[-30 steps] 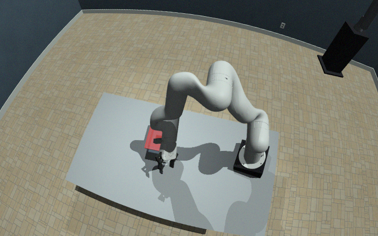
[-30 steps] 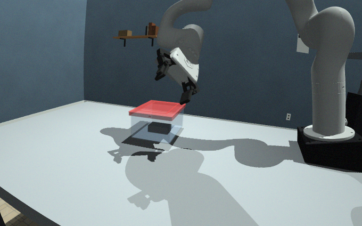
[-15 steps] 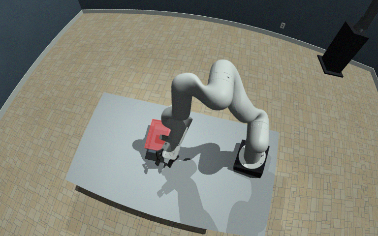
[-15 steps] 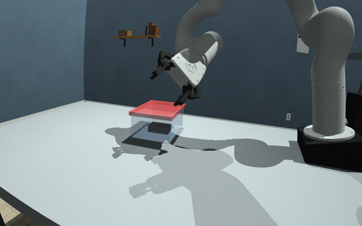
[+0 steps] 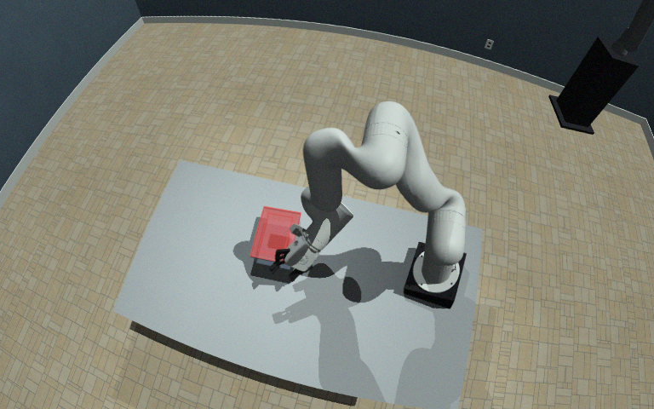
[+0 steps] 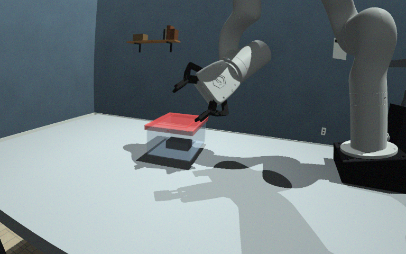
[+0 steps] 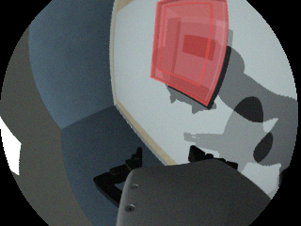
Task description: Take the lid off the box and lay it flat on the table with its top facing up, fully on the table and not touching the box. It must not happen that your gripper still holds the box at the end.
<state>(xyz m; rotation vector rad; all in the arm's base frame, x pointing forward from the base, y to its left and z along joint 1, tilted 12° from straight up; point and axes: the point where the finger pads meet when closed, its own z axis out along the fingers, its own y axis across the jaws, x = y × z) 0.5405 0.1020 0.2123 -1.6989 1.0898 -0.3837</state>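
My hand is 6 cm short of the red lid, 18 cm to the left of it and 9 cm above it. Round my hand: box 6 cm ahead, 18 cm to the right, 14 cm below.
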